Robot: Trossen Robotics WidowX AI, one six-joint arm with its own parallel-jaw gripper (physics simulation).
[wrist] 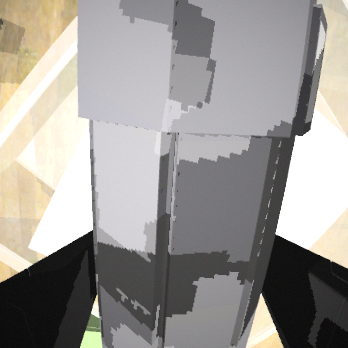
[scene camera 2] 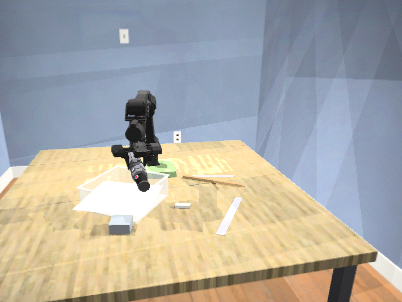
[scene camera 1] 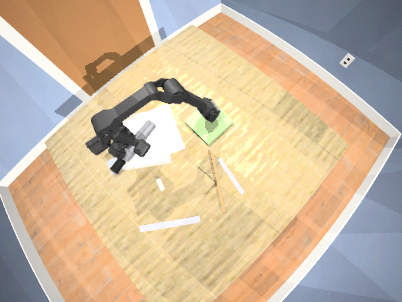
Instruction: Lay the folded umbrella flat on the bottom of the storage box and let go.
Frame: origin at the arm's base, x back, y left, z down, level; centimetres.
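Seen in the pictures: gripper, between the fingertips: (wrist: 176, 239) (scene camera 1: 138, 142); arm's base, origin of its link: (scene camera 2: 152, 163) (scene camera 1: 211, 115).
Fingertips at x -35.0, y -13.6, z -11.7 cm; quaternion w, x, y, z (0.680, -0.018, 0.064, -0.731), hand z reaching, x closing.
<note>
Pixels of each thing's top centre, then the offset from my fingertips to it. "spot": a spot on its surface instead.
- folded umbrella, centre of its top: (wrist: 218, 288) (scene camera 2: 136, 159) (scene camera 1: 129, 143) dx -2.8, dy +0.0, dz -5.0 cm
- clear storage box, a spot on its surface: (wrist: 37, 90) spot: dx -4.6, dy +6.7, dz +5.3 cm
- grey block, centre of its top: (scene camera 2: 120, 219) (scene camera 1: 114, 164) dx -17.2, dy -8.6, dz +11.4 cm
- small white block, centre of its top: (scene camera 2: 182, 204) (scene camera 1: 160, 184) dx -8.8, dy +16.6, dz +13.8 cm
- wooden stick, centre of its top: (scene camera 2: 211, 179) (scene camera 1: 217, 180) dx +10.6, dy +37.2, dz +13.8 cm
The folded umbrella (scene camera 1: 146, 129) (scene camera 2: 136, 169) (wrist: 220, 200) is a thick grey faceted bundle with a black end. My gripper (scene camera 1: 133, 146) (scene camera 2: 135, 154) (wrist: 176, 239) is shut on it, with one black finger on each side in the wrist view. The clear storage box (scene camera 1: 162, 161) (scene camera 2: 162, 185) (wrist: 37, 90) stands on the table. The umbrella is held over the box's area, its black end pointing toward the camera in scene camera 2. The arm and umbrella hide part of the box in scene camera 1. The exact height above the bottom is hard to tell.
A white sheet (scene camera 1: 170, 130) (scene camera 2: 107, 197) overlaps the box's outline. A grey block (scene camera 2: 121, 226) stands by its near corner. A small white block (scene camera 1: 160, 184) (scene camera 2: 182, 205), a wooden stick (scene camera 1: 218, 187), pale strips (scene camera 1: 170, 224) (scene camera 1: 231, 176) and the green arm base (scene camera 1: 209, 137) are nearby.
</note>
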